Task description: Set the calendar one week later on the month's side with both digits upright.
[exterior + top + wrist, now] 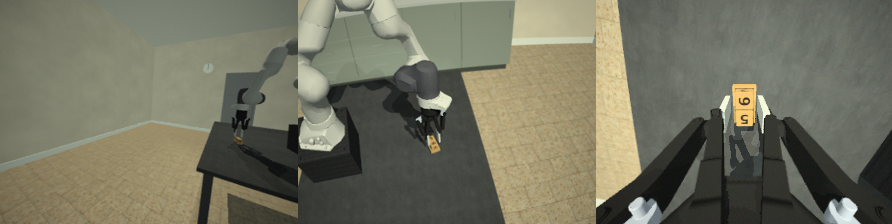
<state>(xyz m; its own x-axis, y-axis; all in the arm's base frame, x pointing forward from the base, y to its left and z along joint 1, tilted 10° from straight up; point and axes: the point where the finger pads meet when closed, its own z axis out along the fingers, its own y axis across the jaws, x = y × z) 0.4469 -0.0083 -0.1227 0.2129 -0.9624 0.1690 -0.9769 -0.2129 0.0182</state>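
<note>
The orange calendar cube lies 60 mm below my hand. Round my hand: orange calendar tray: 10 mm behind, 20 mm to the left, 70 mm below.
</note>
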